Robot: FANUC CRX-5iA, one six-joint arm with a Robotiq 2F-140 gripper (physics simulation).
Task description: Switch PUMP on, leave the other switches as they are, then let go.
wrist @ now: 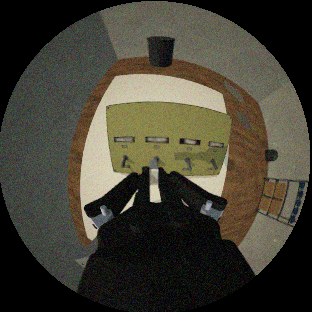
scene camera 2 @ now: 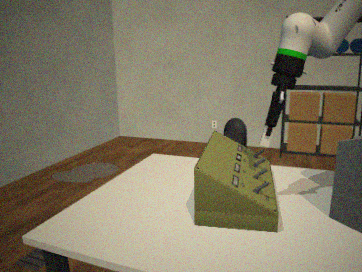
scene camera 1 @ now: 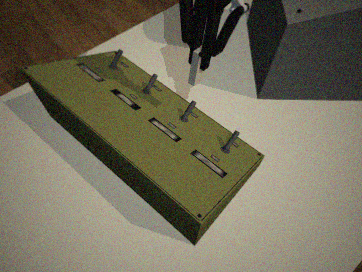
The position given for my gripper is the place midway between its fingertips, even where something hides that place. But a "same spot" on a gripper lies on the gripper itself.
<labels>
My gripper shows in the wrist view [152,165], in scene camera 2 and in scene camera 1. One and the same spot on an olive switch box: [scene camera 1: 180,166] is [scene camera 2: 220,168]. The same spot on my gripper: [scene camera 2: 275,109] is [scene camera 1: 229,30].
</labels>
